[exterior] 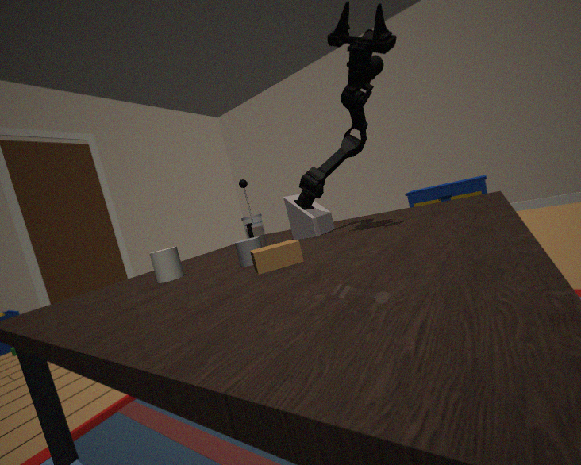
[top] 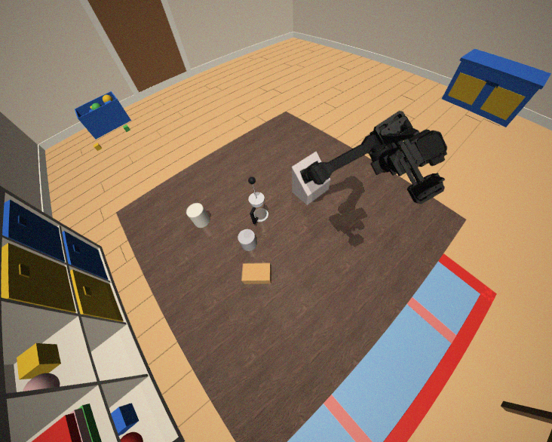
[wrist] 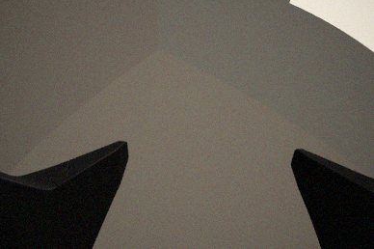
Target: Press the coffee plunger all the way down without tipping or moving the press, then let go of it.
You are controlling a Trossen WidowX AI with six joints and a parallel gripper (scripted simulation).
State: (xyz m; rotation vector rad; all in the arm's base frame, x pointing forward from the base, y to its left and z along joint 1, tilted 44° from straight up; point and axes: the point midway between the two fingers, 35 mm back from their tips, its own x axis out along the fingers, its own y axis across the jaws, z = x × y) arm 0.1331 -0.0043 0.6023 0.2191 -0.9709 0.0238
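Now: the coffee press 48 cm below my gripper tip, 45 cm to the right of it and 16 cm ahead of it. Also, from my gripper tip: grey cup: 57 cm below, 36 cm to the right, 27 cm ahead; then orange box: 58 cm below, 32 cm ahead, 21 cm to the right.
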